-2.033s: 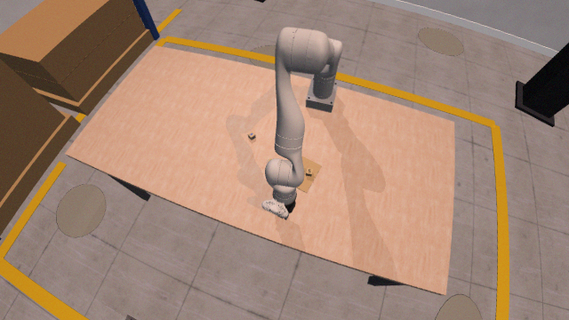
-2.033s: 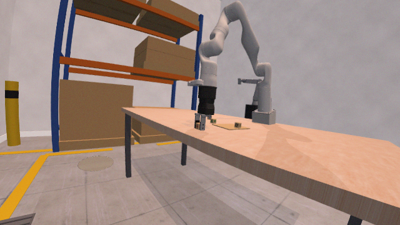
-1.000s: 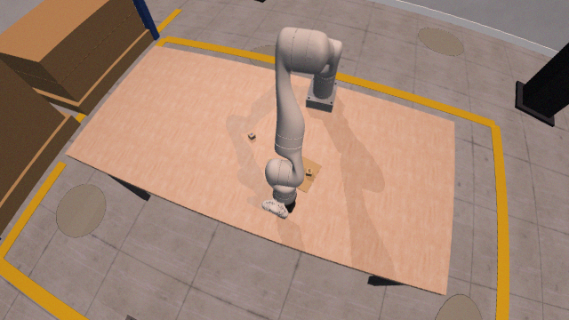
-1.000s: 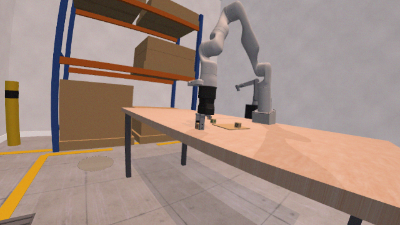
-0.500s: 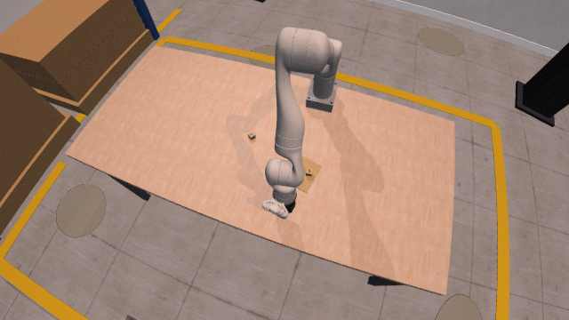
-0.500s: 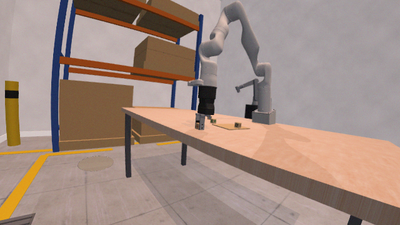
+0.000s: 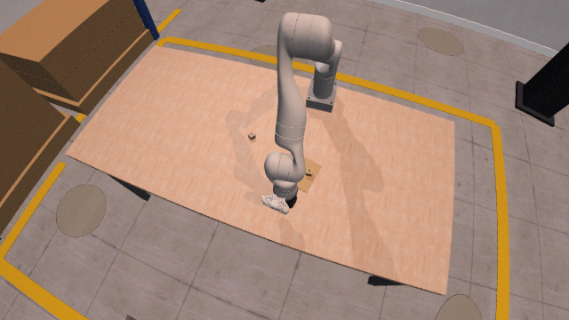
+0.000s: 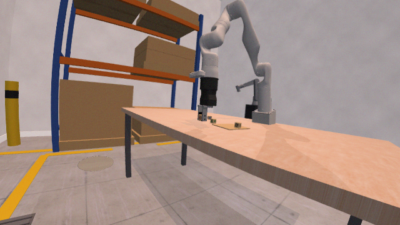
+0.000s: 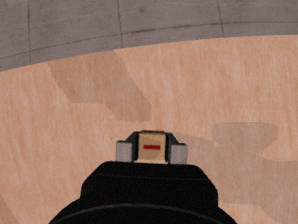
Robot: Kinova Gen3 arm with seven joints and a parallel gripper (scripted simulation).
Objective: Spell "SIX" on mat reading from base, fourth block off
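The tan mat is 190 mm behind my hand, 30 mm to the right of it and 50 mm below it. From my hand the other things lie so: block right at my hand.
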